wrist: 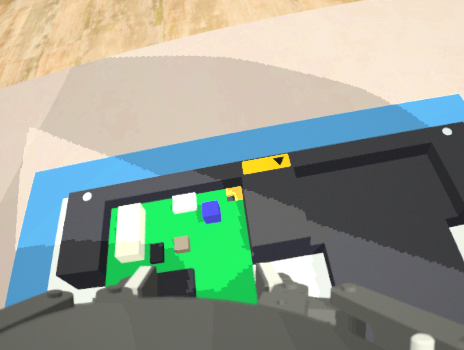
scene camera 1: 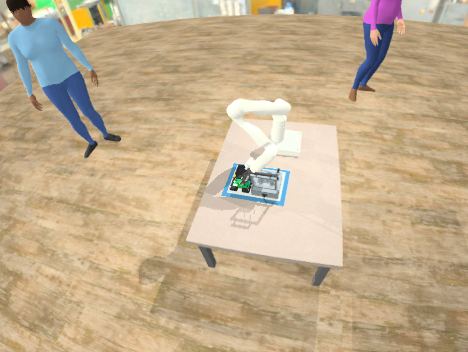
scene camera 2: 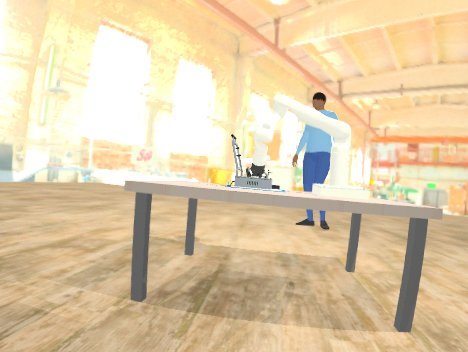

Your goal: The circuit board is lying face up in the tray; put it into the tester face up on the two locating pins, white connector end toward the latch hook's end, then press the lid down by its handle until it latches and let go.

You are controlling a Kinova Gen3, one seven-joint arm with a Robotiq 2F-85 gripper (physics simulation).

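Note:
The green circuit board faces up, its white connector at the left end in the wrist view. My gripper is shut on the board's near end, one finger on each long edge. The board hangs tilted just over the left pocket of the black tray and overlaps its rim. The grey tester stands right of the tray. Its lid stands open, upright. The locating pins and latch hook are too small to make out.
Tray and tester sit on a blue mat on the table. The arm's white base is behind them. A person in light blue and one in purple stand on the floor away from the table.

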